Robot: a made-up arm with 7 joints. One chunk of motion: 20 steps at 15 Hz.
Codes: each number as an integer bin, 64 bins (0 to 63) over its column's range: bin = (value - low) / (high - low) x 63, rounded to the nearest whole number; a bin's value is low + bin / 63 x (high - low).
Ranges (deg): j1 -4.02..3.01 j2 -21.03..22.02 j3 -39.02..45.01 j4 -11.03..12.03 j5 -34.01..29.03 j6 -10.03..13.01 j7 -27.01..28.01
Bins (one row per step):
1: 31 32 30 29 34 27 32
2: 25 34 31 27 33 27 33
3: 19 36 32 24 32 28 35
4: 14 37 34 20 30 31 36
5: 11 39 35 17 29 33 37
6: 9 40 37 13 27 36 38
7: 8 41 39 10 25 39 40
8: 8 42 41 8 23 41 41
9: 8 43 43 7 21 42 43
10: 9 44 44 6 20 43 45
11: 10 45 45 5 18 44 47
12: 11 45 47 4 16 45 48
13: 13 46 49 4 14 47 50
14: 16 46 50 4 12 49 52
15: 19 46 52 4 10 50 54
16: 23 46 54 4 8 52 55
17: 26 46 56 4 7 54 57
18: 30 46 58 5 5 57 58
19: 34 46 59 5 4 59 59
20: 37 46 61 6 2 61 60
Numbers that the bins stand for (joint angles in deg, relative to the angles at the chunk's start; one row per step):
1: -0.56 0.84 0.99 -0.42 0.01 -0.16 0.94
2: -1.23 2.20 2.33 -1.15 -0.99 -0.16 1.81
3: -1.90 3.57 3.66 -2.25 -1.99 0.21 3.56
4: -2.46 4.25 6.33 -3.71 -3.99 1.31 4.43
5: -2.79 5.62 7.66 -4.81 -4.99 2.04 5.30
6: -3.02 6.30 10.33 -6.27 -6.99 3.14 6.18
7: -3.13 6.99 13.00 -7.37 -8.99 4.23 7.92
8: -3.13 7.67 15.67 -8.10 -11.00 4.96 8.80
9: -3.13 8.35 18.33 -8.47 -13.00 5.33 10.54
10: -3.02 9.04 19.67 -8.83 -14.00 5.70 12.29
11: -2.90 9.72 21.00 -9.20 -16.00 6.06 14.04
12: -2.79 9.72 23.67 -9.57 -18.00 6.43 14.91
13: -2.57 10.40 26.34 -9.57 -20.00 7.16 16.66
14: -2.23 10.40 27.67 -9.57 -22.00 7.89 18.40
15: -1.90 10.40 30.34 -9.57 -24.00 8.26 20.15
16: -1.45 10.40 33.01 -9.57 -26.00 8.99 21.02
17: -1.12 10.40 35.67 -9.57 -27.01 9.72 22.77
18: -0.67 10.40 38.34 -9.20 -29.01 10.82 23.64
19: -0.23 10.40 39.67 -9.20 -30.01 11.55 24.52
20: 0.11 10.40 42.34 -8.83 -32.01 12.28 25.39

